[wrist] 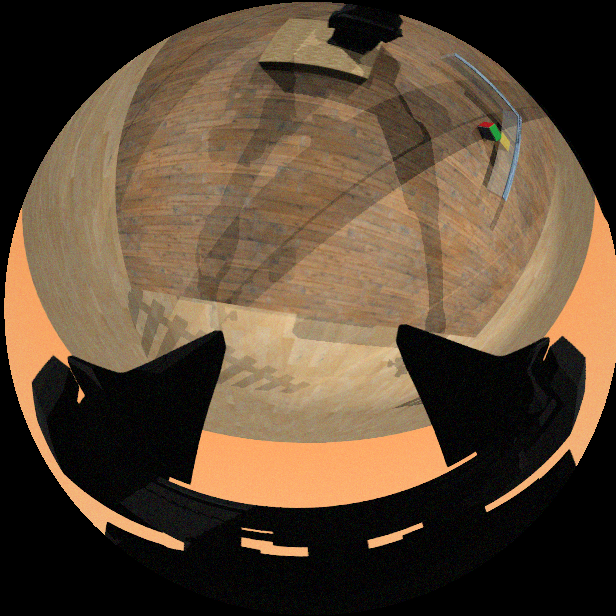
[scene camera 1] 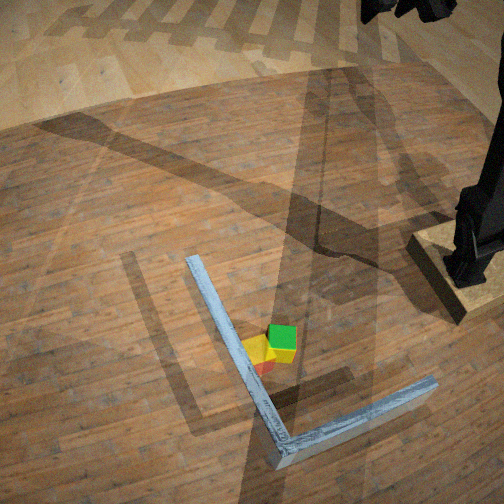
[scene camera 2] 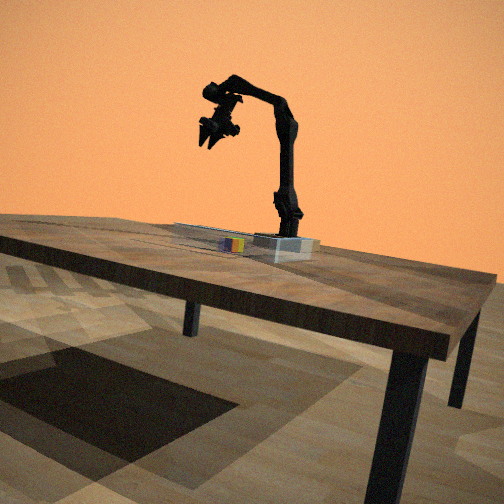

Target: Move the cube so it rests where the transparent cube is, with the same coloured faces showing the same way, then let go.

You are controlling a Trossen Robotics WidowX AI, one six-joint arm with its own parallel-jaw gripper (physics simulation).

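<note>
The cube (scene camera 1: 283, 342) has a green top and a yellow side and sits on the wooden table beside a grey L-shaped rail (scene camera 1: 262, 380). The transparent cube (scene camera 1: 259, 354), with a yellow top and a red side, overlaps its left side against the rail. Both show small in scene camera 2 (scene camera 2: 234, 244) and at the upper right of the wrist view (wrist: 495, 133). My gripper (scene camera 2: 211, 133) is high above the table, far from the cube, open and empty, as its spread fingers in the wrist view (wrist: 310, 385) show.
The arm's base (scene camera 1: 470, 255) stands on a tan plate at the right edge of the table. The rail's short leg (scene camera 1: 360, 425) runs to the right in front of the cubes.
</note>
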